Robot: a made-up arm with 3 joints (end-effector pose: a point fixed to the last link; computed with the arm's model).
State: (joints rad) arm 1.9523 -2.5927 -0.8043
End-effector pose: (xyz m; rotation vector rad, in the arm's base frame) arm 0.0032 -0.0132 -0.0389 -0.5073 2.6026 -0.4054
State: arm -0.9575 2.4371 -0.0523
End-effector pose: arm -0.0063 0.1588 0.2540 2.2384 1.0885 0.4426
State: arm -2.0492 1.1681 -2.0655
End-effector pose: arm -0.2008 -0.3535 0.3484 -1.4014 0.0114 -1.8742
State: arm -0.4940 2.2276 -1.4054
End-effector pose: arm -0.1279 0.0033 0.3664 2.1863 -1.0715 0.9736
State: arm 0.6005 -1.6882 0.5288
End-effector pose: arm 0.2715 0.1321 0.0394 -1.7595 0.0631 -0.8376
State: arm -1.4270 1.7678 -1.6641
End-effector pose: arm -0.2140 -0.1307 0.4092 2.3878 -0.2844 1.9715
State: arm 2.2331 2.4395 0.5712
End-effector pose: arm 0.0597 -0.2346 0.1732 1.9189 -2.1022 -1.0276
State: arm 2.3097 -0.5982 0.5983
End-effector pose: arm 0.1447 -0.3314 0.0974 -0.5674 0.6533 -2.7872
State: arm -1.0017 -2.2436 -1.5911
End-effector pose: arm -0.1524 -0.0767 -0.1076 -2.5225 0.7657 1.2226
